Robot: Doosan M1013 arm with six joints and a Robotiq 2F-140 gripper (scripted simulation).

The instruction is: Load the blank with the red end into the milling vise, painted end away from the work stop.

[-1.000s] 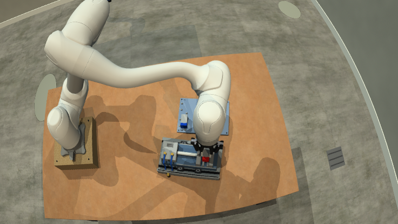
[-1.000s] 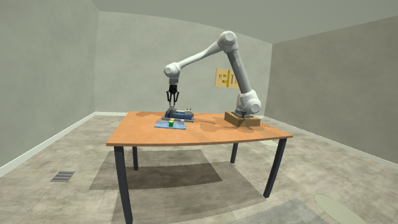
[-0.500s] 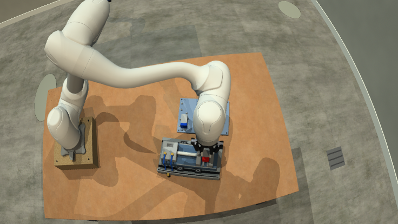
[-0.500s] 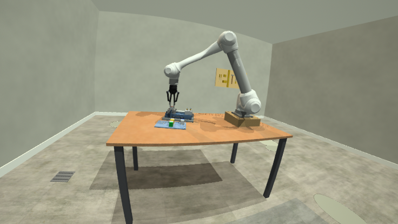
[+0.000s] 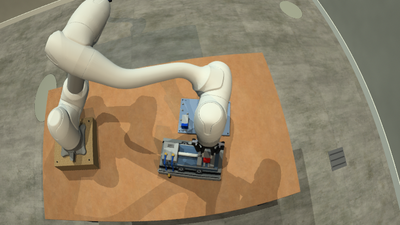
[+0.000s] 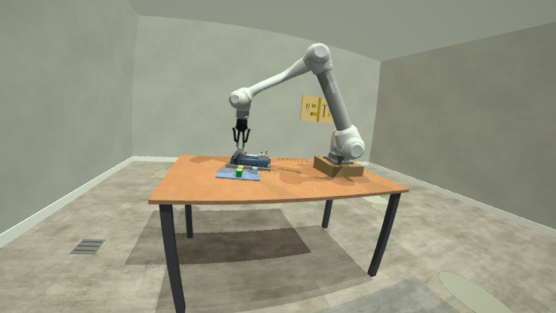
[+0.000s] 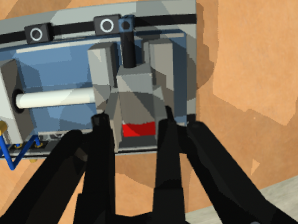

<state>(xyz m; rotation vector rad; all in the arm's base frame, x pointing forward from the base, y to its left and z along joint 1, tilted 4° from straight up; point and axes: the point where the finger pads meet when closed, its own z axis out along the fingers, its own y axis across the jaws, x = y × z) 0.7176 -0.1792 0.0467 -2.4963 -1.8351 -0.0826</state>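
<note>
Right now my hand is 30 mm above the red-ended blank. Also, from my hand: fixed jaw (50 mm below, 20 mm ahead, 10 mm to the right); work stop rod (50 mm to the left, 40 mm below, 10 mm ahead); moving jaw (50 mm below, 30 mm behind, 10 mm to the left).
</note>
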